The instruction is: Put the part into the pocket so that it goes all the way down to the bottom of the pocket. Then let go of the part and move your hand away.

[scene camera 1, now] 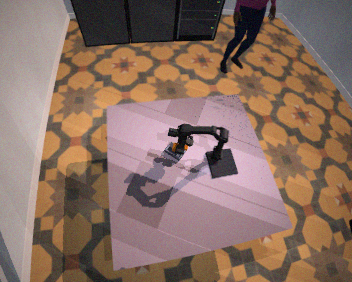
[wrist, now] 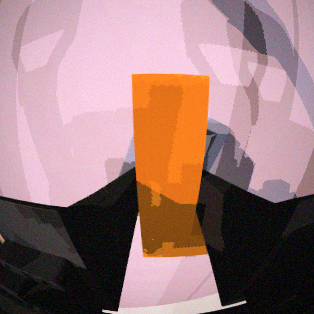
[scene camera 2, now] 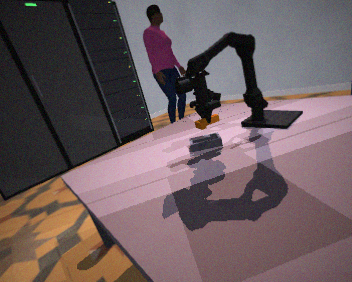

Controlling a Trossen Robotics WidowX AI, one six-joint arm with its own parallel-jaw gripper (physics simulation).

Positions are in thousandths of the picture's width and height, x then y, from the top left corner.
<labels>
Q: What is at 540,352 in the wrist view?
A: An orange L-shaped part.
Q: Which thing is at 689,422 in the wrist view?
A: A grey pocket block.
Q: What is the gripper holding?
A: An orange L-shaped part.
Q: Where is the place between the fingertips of the gripper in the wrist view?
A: At 527,553
</labels>
